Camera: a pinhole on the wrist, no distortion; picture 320 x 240 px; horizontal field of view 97.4 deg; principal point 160.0 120.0 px. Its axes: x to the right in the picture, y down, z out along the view. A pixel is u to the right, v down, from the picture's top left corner.
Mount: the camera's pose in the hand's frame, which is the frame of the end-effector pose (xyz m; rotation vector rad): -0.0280 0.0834 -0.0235 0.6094 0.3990 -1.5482
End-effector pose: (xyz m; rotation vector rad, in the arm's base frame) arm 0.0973 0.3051 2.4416 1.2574 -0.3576 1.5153
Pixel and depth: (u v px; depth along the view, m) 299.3 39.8 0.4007
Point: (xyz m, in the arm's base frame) 0.4548 0.2879 2.0245
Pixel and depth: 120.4 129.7 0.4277
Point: 0.3538 0.0045 2.5191
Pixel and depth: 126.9 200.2 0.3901
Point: 0.3820 0.1335 2.6676
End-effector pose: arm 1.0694 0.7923 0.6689 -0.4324 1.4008 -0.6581
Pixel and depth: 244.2 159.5 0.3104
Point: 1.1470 0.5763 0.8366
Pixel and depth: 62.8 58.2 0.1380
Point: 1.2133 0.9107 0.7161
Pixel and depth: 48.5 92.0 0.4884
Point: 1.6567 0.9430 0.8240
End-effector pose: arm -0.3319 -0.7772 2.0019 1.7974 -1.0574 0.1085
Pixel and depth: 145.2 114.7 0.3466
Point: -0.4235 -0.9274 1.7586
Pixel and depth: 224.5 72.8 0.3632
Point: -0.3310 -0.7480 1.6460
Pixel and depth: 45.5 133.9 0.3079
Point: -0.5660 -1.0581 1.8679
